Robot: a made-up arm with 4 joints.
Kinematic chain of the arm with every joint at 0, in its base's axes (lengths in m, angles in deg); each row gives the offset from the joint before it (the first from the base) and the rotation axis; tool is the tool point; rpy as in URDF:
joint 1: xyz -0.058 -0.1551 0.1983 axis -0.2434 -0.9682 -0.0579
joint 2: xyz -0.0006 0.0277 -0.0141 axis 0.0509 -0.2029 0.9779
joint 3: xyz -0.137 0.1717 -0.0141 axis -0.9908 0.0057 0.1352
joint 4: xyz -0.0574 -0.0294 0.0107 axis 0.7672 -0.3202 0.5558
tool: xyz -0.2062 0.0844 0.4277 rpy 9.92 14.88 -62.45
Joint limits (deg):
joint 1: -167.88..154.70
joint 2: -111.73..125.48
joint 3: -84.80..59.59
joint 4: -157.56..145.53
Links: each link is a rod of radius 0.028 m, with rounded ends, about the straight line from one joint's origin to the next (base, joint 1, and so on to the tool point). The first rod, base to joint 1, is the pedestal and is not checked.
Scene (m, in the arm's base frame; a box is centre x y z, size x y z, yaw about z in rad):
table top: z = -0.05
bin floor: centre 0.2 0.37 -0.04 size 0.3 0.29 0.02 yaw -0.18
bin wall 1: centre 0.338 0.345 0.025 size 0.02 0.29 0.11 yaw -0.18
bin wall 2: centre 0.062 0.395 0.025 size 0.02 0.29 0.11 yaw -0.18
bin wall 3: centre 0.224 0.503 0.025 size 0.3 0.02 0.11 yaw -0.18
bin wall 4: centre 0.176 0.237 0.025 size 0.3 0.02 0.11 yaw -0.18
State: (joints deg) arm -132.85 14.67 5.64 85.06
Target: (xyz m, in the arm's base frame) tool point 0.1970 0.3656 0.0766
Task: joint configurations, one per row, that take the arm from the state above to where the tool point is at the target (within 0.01 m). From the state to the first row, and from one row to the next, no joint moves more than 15 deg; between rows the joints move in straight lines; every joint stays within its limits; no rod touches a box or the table.
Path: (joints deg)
1: -118.35 7.79 12.51 73.43
2: -103.85 0.90 19.38 61.80
3: -89.35 -5.98 26.25 50.17
4: -74.85 -12.87 33.12 38.54
5: -60.36 -19.75 39.99 26.91
6: -45.86 -26.64 46.86 15.28
7: -59.27 -25.50 37.81 2.73
8: -72.68 -24.37 28.76 -9.82
9: -86.10 -23.23 19.72 -22.37
10: -99.51 -22.10 10.67 -34.93
11: -112.93 -20.96 1.63 -47.48
12: -126.34 -19.83 -7.42 -60.03
13: -139.75 -18.69 -16.46 -72.58

